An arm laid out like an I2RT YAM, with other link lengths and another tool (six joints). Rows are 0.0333 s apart.
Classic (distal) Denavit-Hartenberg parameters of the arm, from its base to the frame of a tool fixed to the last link. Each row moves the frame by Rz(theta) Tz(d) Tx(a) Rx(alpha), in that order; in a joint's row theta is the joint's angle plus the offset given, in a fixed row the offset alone. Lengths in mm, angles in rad.
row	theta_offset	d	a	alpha
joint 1	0	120.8	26.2	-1.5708
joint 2	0	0	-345.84	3.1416
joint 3	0.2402	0	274.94	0
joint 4	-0.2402	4.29	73.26	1.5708
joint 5	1.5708	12.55	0	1.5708
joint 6	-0.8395	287.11	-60.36	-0.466
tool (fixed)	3.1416	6.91	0	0
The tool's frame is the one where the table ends.
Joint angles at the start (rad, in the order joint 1, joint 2, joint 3, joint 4, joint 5, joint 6):
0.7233, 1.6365, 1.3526, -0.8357, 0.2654, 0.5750
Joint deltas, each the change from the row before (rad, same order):
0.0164, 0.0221, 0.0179, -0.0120, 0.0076, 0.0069
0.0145, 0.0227, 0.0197, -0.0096, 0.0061, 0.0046
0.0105, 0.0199, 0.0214, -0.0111, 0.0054, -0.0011
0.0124, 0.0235, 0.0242, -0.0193, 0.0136, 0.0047
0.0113, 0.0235, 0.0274, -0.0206, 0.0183, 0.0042
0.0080, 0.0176, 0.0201, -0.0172, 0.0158, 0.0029
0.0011, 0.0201, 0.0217, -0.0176, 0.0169, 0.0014
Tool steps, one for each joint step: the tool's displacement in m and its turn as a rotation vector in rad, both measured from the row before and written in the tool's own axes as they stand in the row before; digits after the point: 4 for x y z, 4 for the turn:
0.0059, 0.0034, 0.0014, 0.0114, -0.0031, -0.0116
0.0052, 0.0046, 0.0009, 0.0083, -0.0033, -0.0112
0.0031, 0.0041, 0.0000, 0.0066, -0.0054, -0.0118
0.0024, 0.0024, 0.0017, 0.0163, -0.0095, -0.0082
0.0002, 0.0027, 0.0012, 0.0158, -0.0142, -0.0050
-0.0004, 0.0012, 0.0015, 0.0143, -0.0127, -0.0035
-0.0035, 0.0010, 0.0033, 0.0183, -0.0134, 0.0012

